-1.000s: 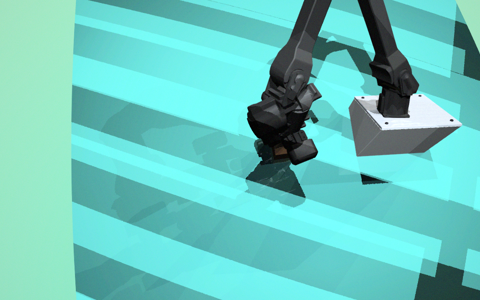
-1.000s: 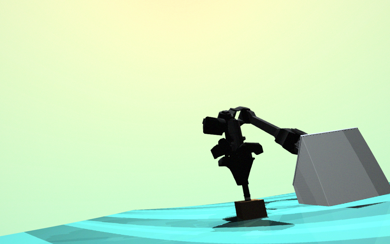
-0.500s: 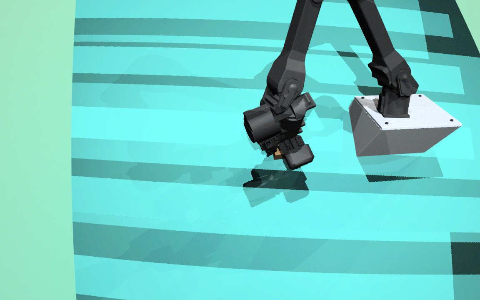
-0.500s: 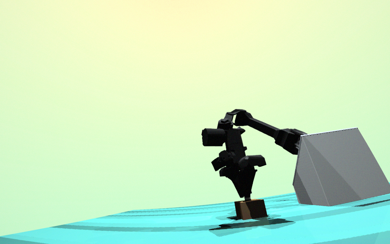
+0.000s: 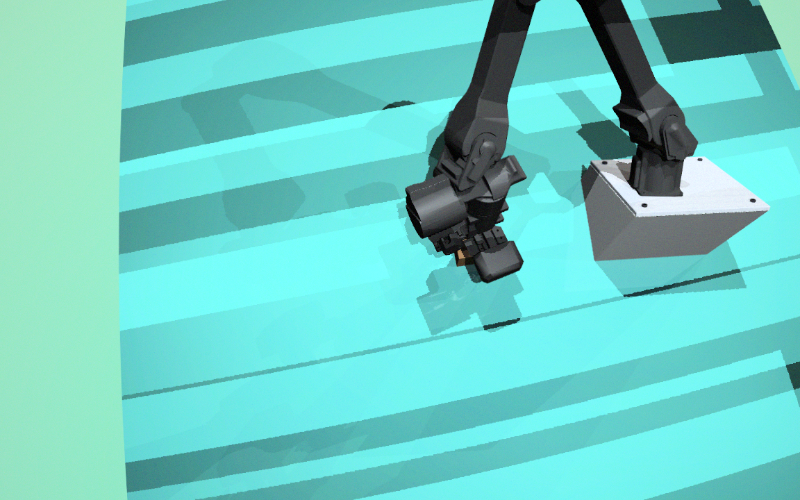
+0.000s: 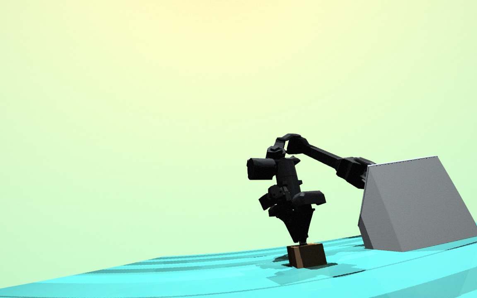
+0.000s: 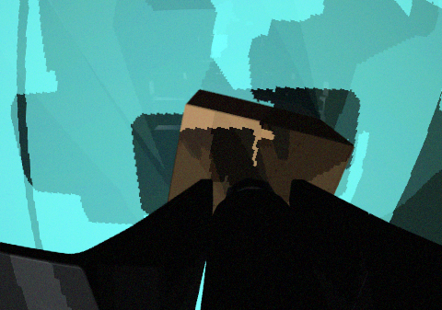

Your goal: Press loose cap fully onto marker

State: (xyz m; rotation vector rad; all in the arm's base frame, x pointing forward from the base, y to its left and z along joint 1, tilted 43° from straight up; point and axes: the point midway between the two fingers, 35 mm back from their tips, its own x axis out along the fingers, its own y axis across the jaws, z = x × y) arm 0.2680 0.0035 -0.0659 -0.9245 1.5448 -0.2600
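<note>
My gripper tip is now 10 mm past the dark round cap and 30 mm below it. From my gripper tip the other things lie so: brown holder block 10 mm behind, 30 mm below.
</note>
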